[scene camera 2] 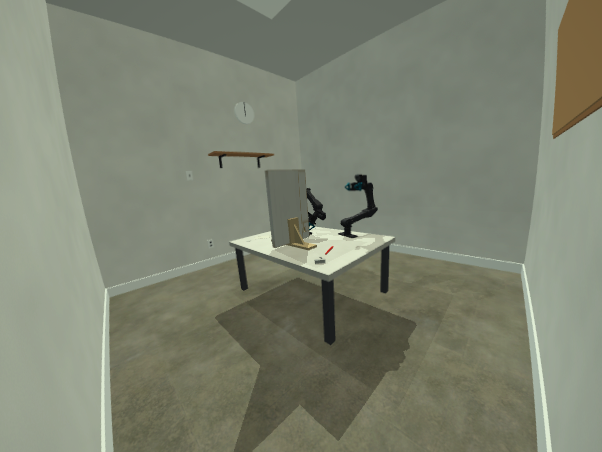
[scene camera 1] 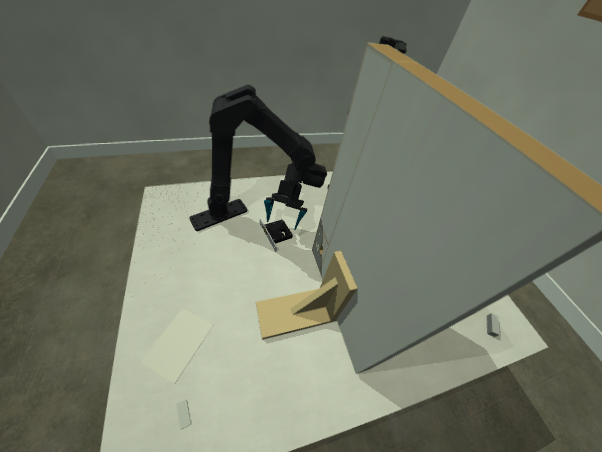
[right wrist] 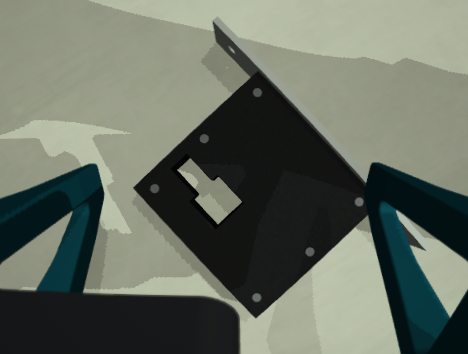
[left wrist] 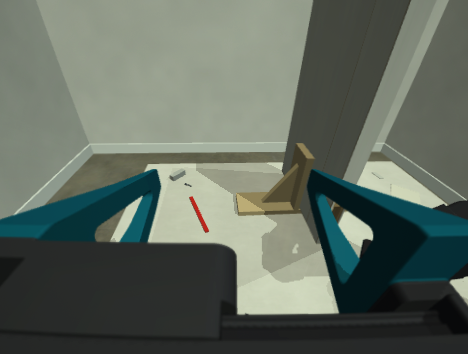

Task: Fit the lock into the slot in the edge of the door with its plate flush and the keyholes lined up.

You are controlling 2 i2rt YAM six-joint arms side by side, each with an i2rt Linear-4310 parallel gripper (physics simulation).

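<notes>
The lock point(scene camera 1: 274, 230) point(right wrist: 280, 175), a flat black case with a cut-out keyhole and a long grey edge plate, lies face up on the table, turned diagonally in the right wrist view. My right gripper point(scene camera 1: 282, 225) point(right wrist: 234, 178) is open above it, fingertips on either side of the case; one finger overlaps the corner by the plate in the right wrist view. The grey door point(scene camera 1: 450, 200) point(scene camera 2: 285, 210) point(left wrist: 335, 90) stands upright to the right of the lock in scene camera 1; a dark slot area point(scene camera 1: 318, 247) shows low on its edge. My left gripper point(scene camera 2: 348, 186) point(left wrist: 233, 177) is open and empty, high above the table.
A wooden bracket point(scene camera 1: 285, 312) point(scene camera 2: 294, 232) point(left wrist: 270, 207) stands against the door. A red bar point(scene camera 2: 329, 250) point(left wrist: 199, 215) and a grey block point(scene camera 2: 320, 261) point(left wrist: 177, 174) lie on the table. A pale sheet point(scene camera 1: 178, 345) and a small pale block point(scene camera 1: 184, 414) lie at lower left in scene camera 1.
</notes>
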